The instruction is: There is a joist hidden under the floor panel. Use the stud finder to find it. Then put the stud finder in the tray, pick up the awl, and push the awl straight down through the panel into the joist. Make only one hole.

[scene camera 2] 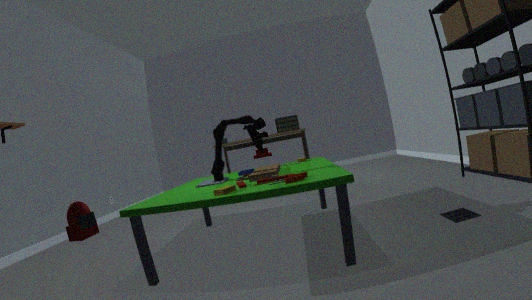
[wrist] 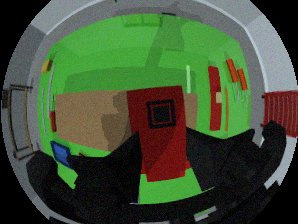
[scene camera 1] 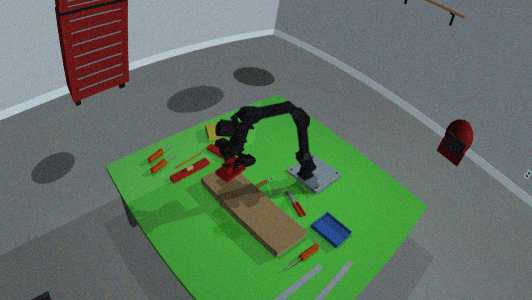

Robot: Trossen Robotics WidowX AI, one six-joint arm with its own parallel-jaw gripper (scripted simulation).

Labels:
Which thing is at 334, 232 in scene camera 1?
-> A blue tray.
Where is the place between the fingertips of my gripper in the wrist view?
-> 159, 129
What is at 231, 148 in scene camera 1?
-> My gripper.

